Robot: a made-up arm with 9 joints.
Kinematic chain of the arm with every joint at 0, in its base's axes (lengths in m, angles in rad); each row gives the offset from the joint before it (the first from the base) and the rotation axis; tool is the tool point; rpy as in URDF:
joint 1: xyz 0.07 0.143 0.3 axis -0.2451 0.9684 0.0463
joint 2: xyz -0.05 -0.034 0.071 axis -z
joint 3: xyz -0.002 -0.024 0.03 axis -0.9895 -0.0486 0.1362
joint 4: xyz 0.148 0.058 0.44 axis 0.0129 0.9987 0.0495
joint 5: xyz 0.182 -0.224 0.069 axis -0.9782 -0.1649 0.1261
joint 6: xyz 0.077 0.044 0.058 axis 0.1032 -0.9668 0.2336
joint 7: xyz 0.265 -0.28 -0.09 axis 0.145 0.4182 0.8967
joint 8: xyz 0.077 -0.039 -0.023 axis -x
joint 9: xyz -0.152 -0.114 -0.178 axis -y
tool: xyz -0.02 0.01 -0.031 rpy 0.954 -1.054 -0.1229
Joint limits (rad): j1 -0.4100..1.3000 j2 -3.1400..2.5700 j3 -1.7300..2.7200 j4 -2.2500..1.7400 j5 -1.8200..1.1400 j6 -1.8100..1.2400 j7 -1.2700..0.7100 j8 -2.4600..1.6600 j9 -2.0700..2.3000
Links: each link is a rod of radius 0.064 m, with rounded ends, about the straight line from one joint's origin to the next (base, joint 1, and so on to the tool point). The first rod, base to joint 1, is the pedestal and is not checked.
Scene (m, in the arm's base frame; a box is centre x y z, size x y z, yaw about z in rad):
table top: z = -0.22
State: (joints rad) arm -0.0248 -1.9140 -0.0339 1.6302 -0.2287 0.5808 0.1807 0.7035 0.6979
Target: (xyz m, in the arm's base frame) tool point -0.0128 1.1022 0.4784
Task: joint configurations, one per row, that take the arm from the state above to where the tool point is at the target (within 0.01 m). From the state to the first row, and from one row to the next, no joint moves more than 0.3 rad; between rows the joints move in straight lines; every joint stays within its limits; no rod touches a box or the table.
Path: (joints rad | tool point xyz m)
1: -0.0238 -1.9977 -0.0129 1.3979 -0.0995 0.6983 0.2565 0.7713 0.7052 | 0.4211 0.6743 0.1708
2: -0.0229 -2.0814 0.0081 1.1656 0.0297 0.8157 0.3323 0.8390 0.7125 | 0.2233 0.9335 0.2765
3: -0.0219 -2.1651 0.0290 0.9333 0.1589 0.9332 0.4080 0.9068 0.7197 | -0.0128 1.1022 0.4784

